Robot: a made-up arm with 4 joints.
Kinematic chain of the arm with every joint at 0, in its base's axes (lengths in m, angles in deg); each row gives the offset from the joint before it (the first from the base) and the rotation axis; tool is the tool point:
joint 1: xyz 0 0 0.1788 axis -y
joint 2: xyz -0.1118 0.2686 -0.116 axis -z
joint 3: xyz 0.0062 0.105 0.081 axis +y
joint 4: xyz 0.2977 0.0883 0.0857 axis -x
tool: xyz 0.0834 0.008 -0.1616
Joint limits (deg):
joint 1: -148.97..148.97
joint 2: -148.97..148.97
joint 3: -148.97..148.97
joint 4: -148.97..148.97
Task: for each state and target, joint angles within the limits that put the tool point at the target. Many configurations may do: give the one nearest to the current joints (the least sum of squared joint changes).
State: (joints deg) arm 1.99 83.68 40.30 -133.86
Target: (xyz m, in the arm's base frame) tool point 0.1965 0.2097 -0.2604
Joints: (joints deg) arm -12.79 62.20 81.27 -121.49
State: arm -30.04 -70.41 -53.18 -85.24
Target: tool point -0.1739 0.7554 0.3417
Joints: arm -12.57 -56.64 -19.41 -67.52
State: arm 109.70 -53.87 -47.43 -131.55
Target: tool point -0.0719 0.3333 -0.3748
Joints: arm 128.91 -66.68 -66.71 -145.99
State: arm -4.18 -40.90 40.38 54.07
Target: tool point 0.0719 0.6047 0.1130
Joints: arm -15.39 -52.52 3.93 67.64
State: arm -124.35 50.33 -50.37 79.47
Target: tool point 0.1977 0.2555 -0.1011
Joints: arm -148.51 31.00 -70.50 81.19
